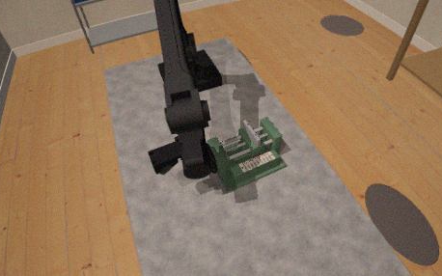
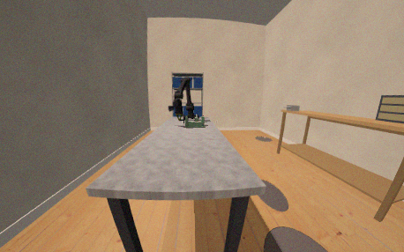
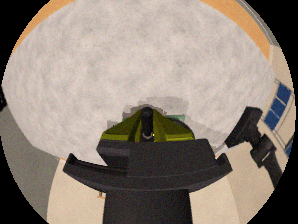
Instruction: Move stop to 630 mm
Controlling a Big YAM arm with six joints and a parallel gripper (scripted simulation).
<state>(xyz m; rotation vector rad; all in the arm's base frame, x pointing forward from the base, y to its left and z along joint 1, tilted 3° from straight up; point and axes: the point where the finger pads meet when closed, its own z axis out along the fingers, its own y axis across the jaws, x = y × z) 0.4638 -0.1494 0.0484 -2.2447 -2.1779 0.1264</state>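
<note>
Now: the black handwheel 10 mm behind my hand and 30 mm to the left of it. Also, from my hand: grey stop block: 20 mm behind, 180 mm to the left, 10 mm above.
</note>
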